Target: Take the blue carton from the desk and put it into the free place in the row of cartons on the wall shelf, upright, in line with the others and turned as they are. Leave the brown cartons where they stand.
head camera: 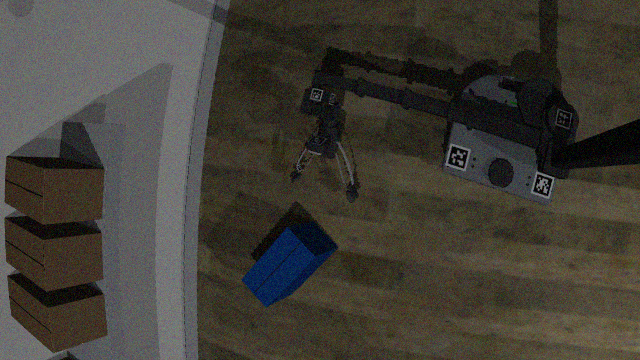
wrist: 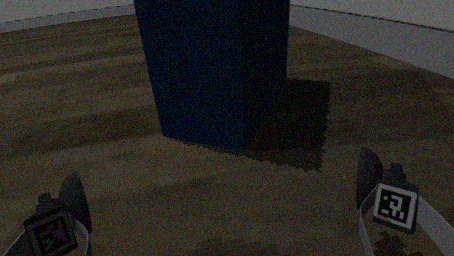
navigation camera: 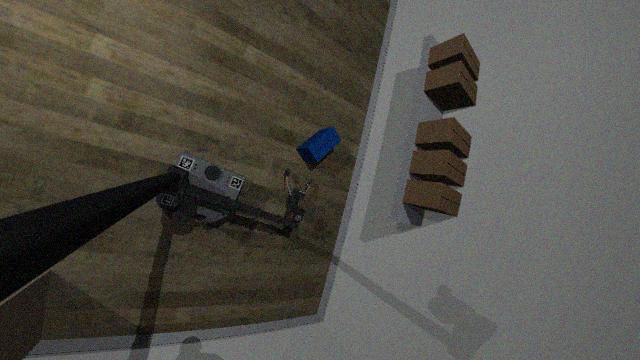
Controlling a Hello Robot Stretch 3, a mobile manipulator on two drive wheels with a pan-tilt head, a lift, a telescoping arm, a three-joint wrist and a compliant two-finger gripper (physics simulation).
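Where they show: gripper, between the fingertips: (head camera: 322,192) (wrist: 223,182) (navigation camera: 299,174); robot's base, origin of its link: (head camera: 499,172) (navigation camera: 211,171).
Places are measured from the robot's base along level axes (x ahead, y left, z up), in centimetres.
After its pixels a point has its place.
Observation:
The blue carton (head camera: 290,265) @[y -50.2, x 42.4, z 18.0 cm] (navigation camera: 320,144) @[y -51.1, x 43.1, z 18.1 cm] (wrist: 200,65) @[y -50.0, x 33.8, z 10.3 cm] stands upright on the wooden floor, turned at an angle to the wall. Its top is cut off in the wrist view. My gripper (head camera: 324,184) @[y -51.3, x 21.0, z 5.8 cm] (navigation camera: 298,177) @[y -51.3, x 21.0, z 5.8 cm] (wrist: 223,182) @[y -51.3, x 21.0, z 5.8 cm] is open, low down and a short way from the carton, with its fingers pointing towards it and not touching it. Several brown cartons stand in a row along the wall. In the navigation camera, two (navigation camera: 454,50) @[y -67.1, x 101.7, z 83.3 cm] (navigation camera: 451,85) @[y -71.8, x 82.9, z 83.1 cm] stand above a gap and three (navigation camera: 442,135) @[y -74.7, x 56.0, z 82.9 cm] (navigation camera: 439,166) @[y -77.1, x 41.1, z 84.0 cm] (navigation camera: 433,196) @[y -79.0, x 27.3, z 84.1 cm] below it. The shelf under them is hard to make out.
The wall's baseboard (head camera: 192,200) @[y -101.2, x 39.7, z 4.8 cm] (navigation camera: 348,200) @[y -104.4, x 19.1, z 2.9 cm] (wrist: 360,37) @[y -95.2, x 78.2, z 2.7 cm] runs beside the carton. My arm (head camera: 400,97) @[y -29.9, x -10.2, z 26.0 cm] reaches from the mast (head camera: 600,147) @[y 11.6, x -6.2, z 74.1 cm] (navigation camera: 100,210) @[y 11.9, x -4.9, z 96.9 cm] over my base (head camera: 480,150) @[y -7.3, x -3.7, z 16.0 cm]. A dark brown surface (navigation camera: 20,325) @[y 48.7, x -90.9, z 15.5 cm] shows at the navigation camera's lower left. I cannot make out a desk.

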